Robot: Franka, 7 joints.
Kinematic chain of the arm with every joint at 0, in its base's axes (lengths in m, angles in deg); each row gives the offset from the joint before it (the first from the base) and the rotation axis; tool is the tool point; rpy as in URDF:
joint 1: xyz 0 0 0.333 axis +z
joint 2: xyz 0 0 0 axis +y
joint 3: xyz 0 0 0.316 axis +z
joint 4: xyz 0.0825 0 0 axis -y
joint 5: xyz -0.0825 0 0.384 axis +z
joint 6: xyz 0 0 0 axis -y
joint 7: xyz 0.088 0 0 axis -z
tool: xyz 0 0 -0.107 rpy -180 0 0
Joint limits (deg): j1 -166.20..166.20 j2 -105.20..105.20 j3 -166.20..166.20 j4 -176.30..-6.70 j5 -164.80..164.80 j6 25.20..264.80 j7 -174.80..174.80
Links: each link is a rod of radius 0.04 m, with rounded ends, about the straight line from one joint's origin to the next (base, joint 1, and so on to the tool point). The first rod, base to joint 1, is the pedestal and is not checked.
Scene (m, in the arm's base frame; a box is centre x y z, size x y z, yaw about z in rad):
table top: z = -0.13
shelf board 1: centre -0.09 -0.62 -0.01 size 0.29 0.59 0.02 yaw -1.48
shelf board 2: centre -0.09 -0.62 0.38 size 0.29 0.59 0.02 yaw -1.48
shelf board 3: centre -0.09 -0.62 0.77 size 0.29 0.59 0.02 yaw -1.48
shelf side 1: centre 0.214 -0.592 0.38 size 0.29 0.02 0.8 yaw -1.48
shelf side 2: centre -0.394 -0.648 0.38 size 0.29 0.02 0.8 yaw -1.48
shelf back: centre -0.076 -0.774 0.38 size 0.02 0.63 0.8 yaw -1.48
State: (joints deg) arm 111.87 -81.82 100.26 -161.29 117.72 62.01 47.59
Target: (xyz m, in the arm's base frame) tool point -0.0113 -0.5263 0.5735
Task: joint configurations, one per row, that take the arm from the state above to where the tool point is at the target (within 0.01 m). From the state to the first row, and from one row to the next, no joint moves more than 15 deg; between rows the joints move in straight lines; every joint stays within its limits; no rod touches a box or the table.
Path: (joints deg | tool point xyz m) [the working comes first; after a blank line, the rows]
Joints at the target: 155.15 -80.77 56.13 -123.06 133.54 56.91 47.59
Straight joint move there: touches shelf board 2.

1: 121.70 -77.57 86.95 -153.43 118.79 58.75 39.28 | -0.3197 -0.2470 0.2410
2: 131.53 -73.31 73.65 -145.57 119.87 55.49 30.97 | -0.2885 -0.3490 0.3608
3: 141.36 -69.06 60.34 -137.71 120.94 52.23 22.66 | -0.2226 -0.4060 0.4953
4: 148.25 -74.91 58.24 -130.38 127.24 54.57 35.12 | -0.1322 -0.4763 0.5405
5: 155.15 -80.77 56.13 -123.06 133.54 56.91 47.59 | -0.0113 -0.5263 0.5735

